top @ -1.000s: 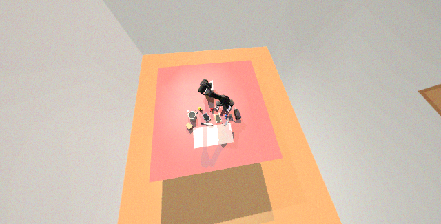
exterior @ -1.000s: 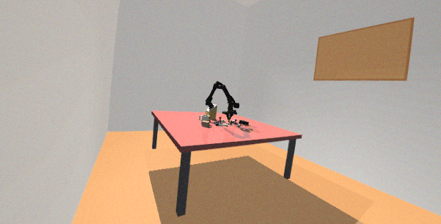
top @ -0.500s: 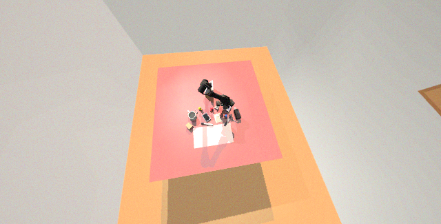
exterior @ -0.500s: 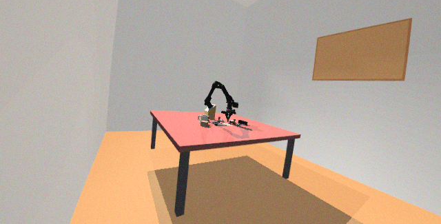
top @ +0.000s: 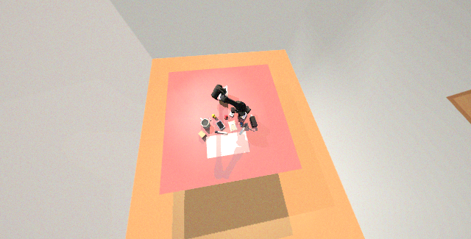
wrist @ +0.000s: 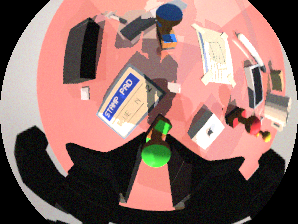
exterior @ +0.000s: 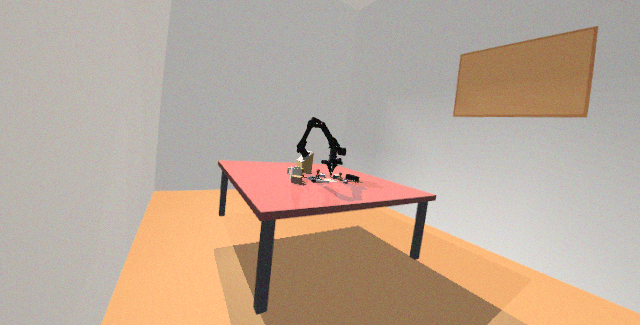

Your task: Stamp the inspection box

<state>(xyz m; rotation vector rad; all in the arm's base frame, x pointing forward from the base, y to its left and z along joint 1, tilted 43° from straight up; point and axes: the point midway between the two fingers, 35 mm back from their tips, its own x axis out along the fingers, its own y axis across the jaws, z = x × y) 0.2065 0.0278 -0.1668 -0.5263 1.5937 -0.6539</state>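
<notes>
The ink pad lies 30 mm ahead of my gripper tip, 40 mm to the left of it and 20 mm below it. Round my gripper tip: green-topped stamp (right at my gripper tip); blue-knobbed stamp (130 mm ahead, 10 mm to the right, 10 mm below); grey block (80 mm to the right, 20 mm below).
</notes>
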